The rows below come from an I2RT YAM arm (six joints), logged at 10 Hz.
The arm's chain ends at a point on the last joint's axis. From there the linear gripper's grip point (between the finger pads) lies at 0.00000 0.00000 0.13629 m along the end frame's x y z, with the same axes.
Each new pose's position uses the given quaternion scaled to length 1; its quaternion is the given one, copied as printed.
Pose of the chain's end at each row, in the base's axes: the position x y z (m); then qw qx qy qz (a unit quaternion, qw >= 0):
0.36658, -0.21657, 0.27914, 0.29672, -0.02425, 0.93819, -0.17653
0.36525, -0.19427, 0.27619, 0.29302, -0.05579, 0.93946, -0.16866
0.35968, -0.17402, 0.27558, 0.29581, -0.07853, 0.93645, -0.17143
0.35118, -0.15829, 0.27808, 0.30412, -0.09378, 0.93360, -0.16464
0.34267, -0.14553, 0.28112, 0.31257, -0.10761, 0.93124, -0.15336
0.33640, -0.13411, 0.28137, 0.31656, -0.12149, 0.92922, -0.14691
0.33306, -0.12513, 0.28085, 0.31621, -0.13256, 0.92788, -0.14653
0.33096, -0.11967, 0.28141, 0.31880, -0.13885, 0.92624, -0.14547
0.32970, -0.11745, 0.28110, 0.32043, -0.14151, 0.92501, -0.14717
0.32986, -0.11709, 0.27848, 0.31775, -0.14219, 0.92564, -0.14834
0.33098, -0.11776, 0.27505, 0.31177, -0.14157, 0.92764, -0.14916
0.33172, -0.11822, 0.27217, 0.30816, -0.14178, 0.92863, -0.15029
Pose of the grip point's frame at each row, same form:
0.44363, -0.25975, 0.17534, 0.29672, -0.02425, 0.93819, -0.17653
0.44285, -0.23300, 0.17106, 0.29302, -0.05579, 0.93946, -0.16866
0.43886, -0.21145, 0.17115, 0.29581, -0.07853, 0.93645, -0.17143
0.43278, -0.19241, 0.17439, 0.30412, -0.09378, 0.93360, -0.16464
0.42651, -0.17529, 0.17787, 0.31257, -0.10761, 0.93124, -0.15336
0.42145, -0.16084, 0.17828, 0.31656, -0.12149, 0.92922, -0.14691
0.41833, -0.15077, 0.17767, 0.31621, -0.13256, 0.92788, -0.14653
0.41696, -0.14433, 0.17859, 0.31880, -0.13885, 0.92624, -0.14547
0.41617, -0.14220, 0.17870, 0.32043, -0.14151, 0.92501, -0.14717
0.41578, -0.14220, 0.17571, 0.31775, -0.14219, 0.92564, -0.14834
0.41557, -0.14344, 0.17132, 0.31177, -0.14157, 0.92764, -0.14916
0.41553, -0.14435, 0.16792, 0.30816, -0.14178, 0.92863, -0.15029

